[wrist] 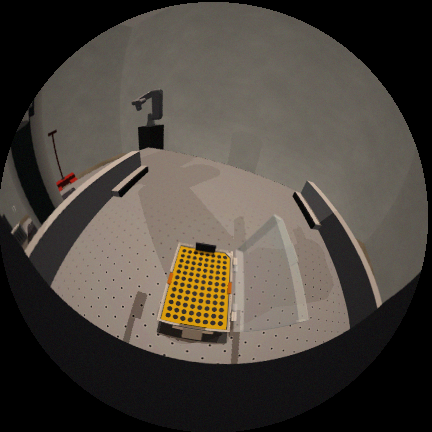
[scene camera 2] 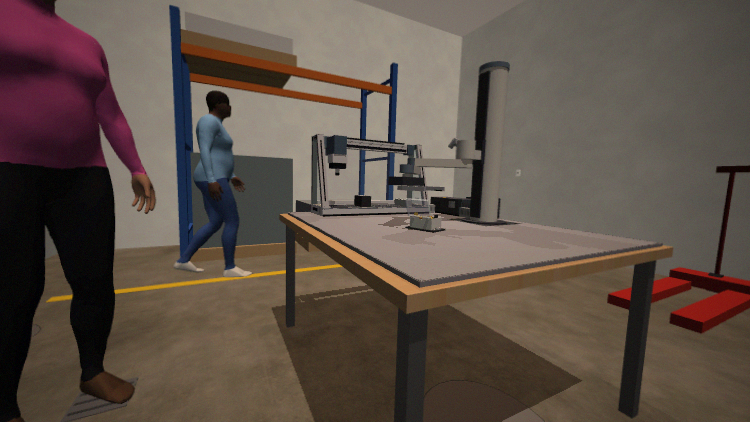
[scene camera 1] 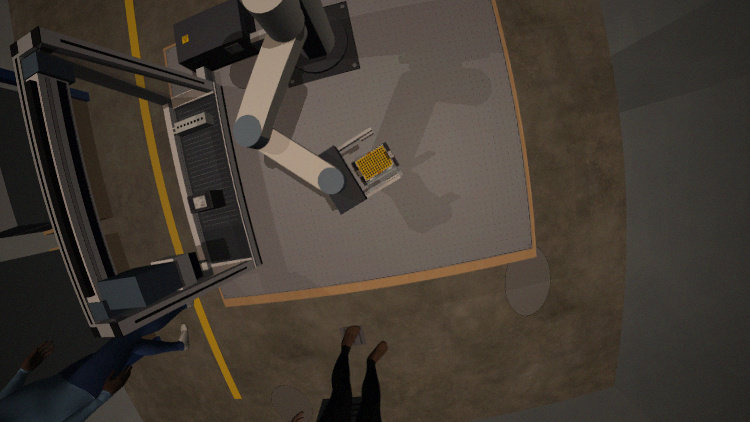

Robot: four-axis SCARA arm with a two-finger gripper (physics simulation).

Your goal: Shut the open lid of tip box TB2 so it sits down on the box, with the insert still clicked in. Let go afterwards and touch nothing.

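Frame: origin at the arm's base, x left, y down, z back, level; metres.
Where they show: gripper, fingertip midpoint: (wrist: 223, 168) (scene camera 2: 435, 189) (scene camera 1: 385, 152); arm's base at its link origin: (scene camera 2: 483, 223) (scene camera 1: 318, 45).
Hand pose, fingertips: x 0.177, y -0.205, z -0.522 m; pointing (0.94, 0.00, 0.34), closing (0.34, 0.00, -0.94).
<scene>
Each offset is from my fingertips to the top centre of the thing. "spot": to the spot under its first point.
The tip box TB2 @[dx -0.045, dy +0.126, dz -0.011 m] (scene camera 2: 425, 224) stands on the table, and its label cannot be read. Its yellow insert @[dx -0.045, dy +0.118, dz -0.011 m] (scene camera 1: 373, 163) (wrist: 200, 287) looks level in the box, with orange tabs at two sides in the wrist view. The clear lid @[spot: dx -0.005, dy +0.084, dz -0.079 m] (scene camera 2: 419, 207) (wrist: 272, 285) is open, standing up from the hinge side, right of the insert in the wrist view. My gripper (scene camera 1: 385, 153) (wrist: 223, 168) is open and empty. It is higher than the box, with its fingers on either side of box and lid as seen from above. Contact with the lid does not show.
A gantry machine (scene camera 1: 237, 173) (scene camera 2: 317, 175) stands at one side of the table (scene camera 1: 382, 280) (scene camera 2: 524, 283). The arm's column (scene camera 2: 493, 141) and a dark control box @[spot: dx -0.552, dy +0.077, dz +0.614 m] (scene camera 1: 212, 34) stand at the back. Two people (scene camera 2: 55, 104) (scene camera 2: 213, 146) stand on the floor beyond the table.
</scene>
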